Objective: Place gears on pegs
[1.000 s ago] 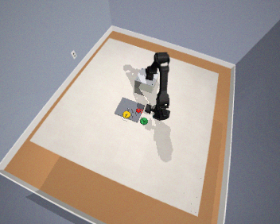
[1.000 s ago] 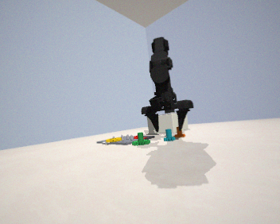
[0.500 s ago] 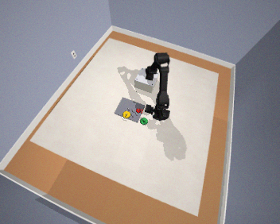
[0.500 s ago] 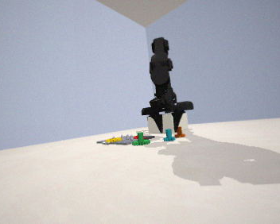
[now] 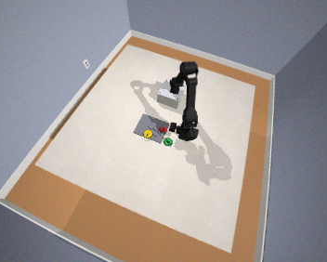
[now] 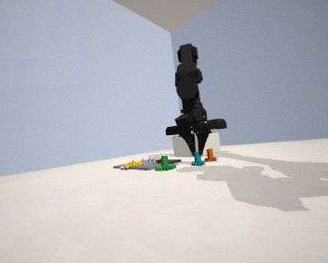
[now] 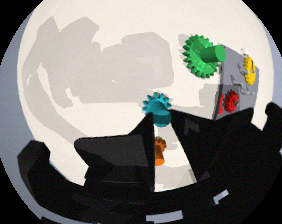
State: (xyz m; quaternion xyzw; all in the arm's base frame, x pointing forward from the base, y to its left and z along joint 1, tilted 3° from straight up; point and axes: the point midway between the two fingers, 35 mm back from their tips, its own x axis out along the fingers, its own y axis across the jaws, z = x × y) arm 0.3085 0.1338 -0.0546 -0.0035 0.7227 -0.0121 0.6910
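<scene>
Now: the orange gear 8 cm behind my gripper tip, 1 cm to the left of it and 1 cm below it. The rest, counted from my gripper tip: teal gear (1 cm below); green gear (8 cm to the right, 7 cm ahead, 1 cm below); yellow gear (23 cm to the right, 6 cm ahead, 1 cm below).
</scene>
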